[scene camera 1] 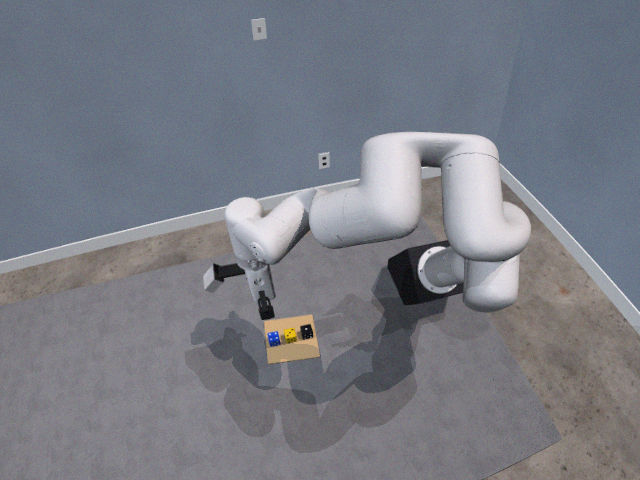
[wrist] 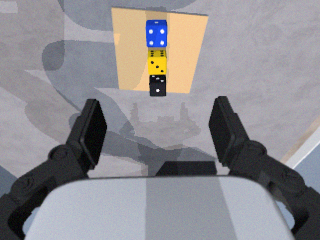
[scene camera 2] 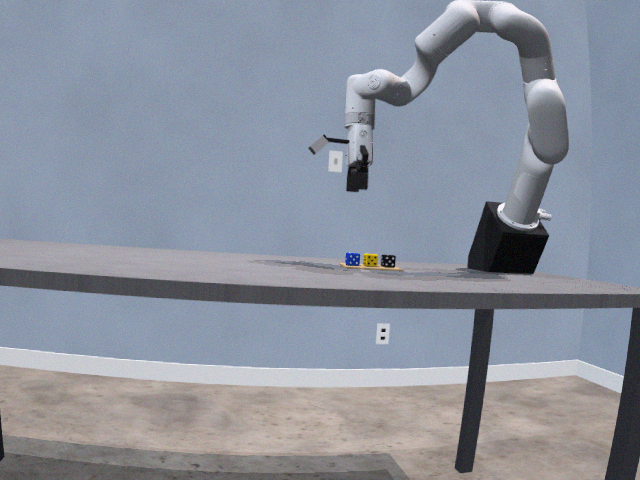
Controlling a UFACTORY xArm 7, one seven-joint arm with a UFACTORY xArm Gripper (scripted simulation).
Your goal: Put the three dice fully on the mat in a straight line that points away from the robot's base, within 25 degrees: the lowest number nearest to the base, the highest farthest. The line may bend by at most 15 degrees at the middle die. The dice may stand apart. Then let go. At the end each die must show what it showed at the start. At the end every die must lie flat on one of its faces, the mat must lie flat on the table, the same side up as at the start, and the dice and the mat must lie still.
Labels:
my gripper: scene camera 1; wrist 157,111; scene camera 2
same spot on my gripper: (scene camera 2: pixel 357 178) = (scene camera 1: pixel 261 313)

